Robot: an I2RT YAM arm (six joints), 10 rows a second.
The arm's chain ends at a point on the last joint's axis. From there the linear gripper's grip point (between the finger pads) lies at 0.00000 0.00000 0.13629 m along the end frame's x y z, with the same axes.
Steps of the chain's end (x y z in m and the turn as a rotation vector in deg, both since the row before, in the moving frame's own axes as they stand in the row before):
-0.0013 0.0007 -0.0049 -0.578 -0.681 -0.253
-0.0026 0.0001 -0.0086 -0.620 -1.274 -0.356
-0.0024 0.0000 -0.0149 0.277 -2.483 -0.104
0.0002 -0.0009 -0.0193 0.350 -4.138 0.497
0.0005 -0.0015 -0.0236 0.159 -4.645 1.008
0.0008 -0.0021 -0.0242 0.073 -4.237 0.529
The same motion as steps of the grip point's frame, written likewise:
-0.0029 0.0021 -0.0049 -0.578 -0.681 -0.253
-0.0056 0.0016 -0.0086 -0.620 -1.274 -0.356
-0.0083 -0.0007 -0.0150 0.277 -2.483 -0.104
-0.0096 -0.0018 -0.0197 0.350 -4.138 0.497
-0.0105 -0.0020 -0.0240 0.159 -4.645 1.008
-0.0093 -0.0023 -0.0246 0.073 -4.237 0.529

